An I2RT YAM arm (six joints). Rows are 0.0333 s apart.
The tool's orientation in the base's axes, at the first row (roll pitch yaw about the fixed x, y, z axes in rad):
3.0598, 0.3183, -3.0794
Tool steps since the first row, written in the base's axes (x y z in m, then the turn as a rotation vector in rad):
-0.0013, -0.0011, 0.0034, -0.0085, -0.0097, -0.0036
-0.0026, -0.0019, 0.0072, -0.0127, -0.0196, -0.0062
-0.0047, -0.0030, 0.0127, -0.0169, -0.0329, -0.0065
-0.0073, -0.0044, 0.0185, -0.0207, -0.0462, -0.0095
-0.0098, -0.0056, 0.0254, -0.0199, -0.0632, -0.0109
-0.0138, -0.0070, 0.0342, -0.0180, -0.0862, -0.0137
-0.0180, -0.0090, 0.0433, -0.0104, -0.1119, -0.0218
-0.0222, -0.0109, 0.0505, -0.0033, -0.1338, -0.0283
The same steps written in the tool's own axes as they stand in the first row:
0.0002, -0.0007, -0.0037, 0.0098, -0.0092, -0.0002
0.0003, -0.0011, -0.0078, 0.0151, -0.0188, 0.0000
0.0007, -0.0016, -0.0138, 0.0200, -0.0317, -0.0023
0.0014, -0.0023, -0.0202, 0.0253, -0.0448, -0.0020
0.0017, -0.0027, -0.0276, 0.0260, -0.0619, -0.0022
0.0028, -0.0031, -0.0373, 0.0264, -0.0851, -0.0012
0.0040, -0.0040, -0.0474, 0.0233, -0.1119, 0.0062
0.0059, -0.0050, -0.0557, 0.0199, -0.1348, 0.0123

